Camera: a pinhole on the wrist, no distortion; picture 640 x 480 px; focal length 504.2 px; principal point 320.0 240.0 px. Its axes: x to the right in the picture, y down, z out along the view. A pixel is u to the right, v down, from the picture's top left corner.
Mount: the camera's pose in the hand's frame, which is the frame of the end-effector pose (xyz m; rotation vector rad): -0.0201 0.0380 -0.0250 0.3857 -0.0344 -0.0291
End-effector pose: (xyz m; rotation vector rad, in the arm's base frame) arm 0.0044 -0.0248 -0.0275 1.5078 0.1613 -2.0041
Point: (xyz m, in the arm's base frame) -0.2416 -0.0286 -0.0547
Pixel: 504 95
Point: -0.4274 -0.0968 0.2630
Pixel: 201 300
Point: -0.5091 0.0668 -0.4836
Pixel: outside the picture
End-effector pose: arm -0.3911 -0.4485 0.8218 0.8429 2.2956 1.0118
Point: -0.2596 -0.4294 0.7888
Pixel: 143 401
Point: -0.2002 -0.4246 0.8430
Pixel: outside the picture
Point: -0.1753 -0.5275 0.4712
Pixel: 200 81
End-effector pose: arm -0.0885 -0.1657 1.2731 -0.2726 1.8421 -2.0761
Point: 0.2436 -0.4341 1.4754
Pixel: 121 238
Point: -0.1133 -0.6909 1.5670
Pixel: 525 194
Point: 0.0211 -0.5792 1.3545
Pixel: 417 368
